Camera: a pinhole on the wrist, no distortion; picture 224 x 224 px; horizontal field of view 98.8 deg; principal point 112.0 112.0 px. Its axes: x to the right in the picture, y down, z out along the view. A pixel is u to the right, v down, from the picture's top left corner.
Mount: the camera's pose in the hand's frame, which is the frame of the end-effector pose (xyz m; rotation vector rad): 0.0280 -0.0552 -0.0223 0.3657 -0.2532 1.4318
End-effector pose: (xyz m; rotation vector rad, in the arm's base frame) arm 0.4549 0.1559 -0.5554 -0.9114 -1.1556 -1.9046
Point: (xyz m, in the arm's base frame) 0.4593 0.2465 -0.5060
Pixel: 205 137
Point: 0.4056 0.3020 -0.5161
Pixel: 139 121
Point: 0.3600 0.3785 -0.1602
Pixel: 183 30
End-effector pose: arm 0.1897 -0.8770 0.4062 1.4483 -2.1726 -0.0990
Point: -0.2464 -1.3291 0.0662
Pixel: 181 59
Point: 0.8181 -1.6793 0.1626
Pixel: outside the picture
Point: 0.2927 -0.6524 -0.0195
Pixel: outside the picture
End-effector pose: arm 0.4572 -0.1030 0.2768 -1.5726 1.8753 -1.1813
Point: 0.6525 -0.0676 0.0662
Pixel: 202 203
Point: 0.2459 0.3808 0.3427
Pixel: behind the camera
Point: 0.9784 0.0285 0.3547
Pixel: 68 176
